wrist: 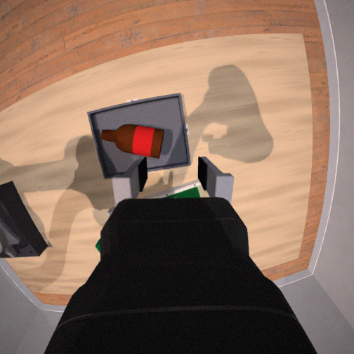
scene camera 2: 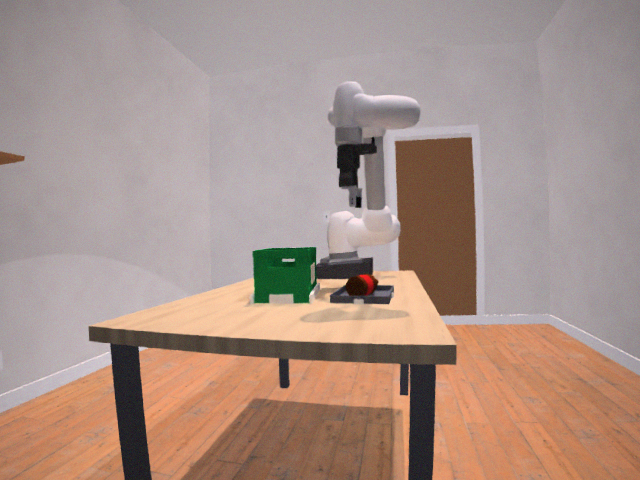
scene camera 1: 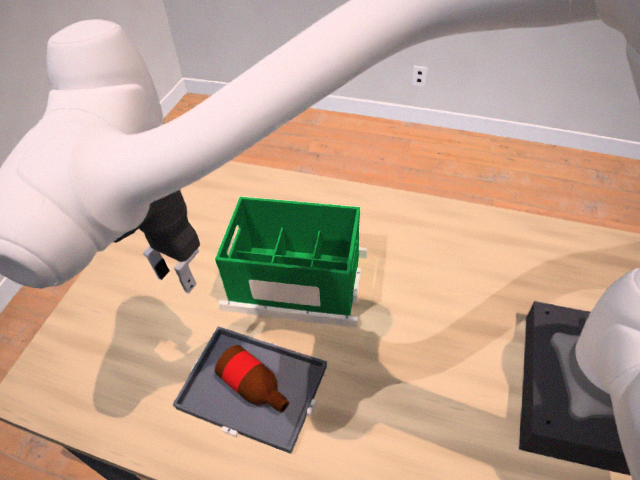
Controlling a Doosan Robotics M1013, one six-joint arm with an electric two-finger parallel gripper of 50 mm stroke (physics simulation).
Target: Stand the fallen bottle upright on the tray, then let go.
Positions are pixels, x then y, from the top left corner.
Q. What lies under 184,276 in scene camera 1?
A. My gripper.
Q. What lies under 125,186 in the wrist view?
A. My gripper.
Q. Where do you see a brown bottle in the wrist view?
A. At 141,140
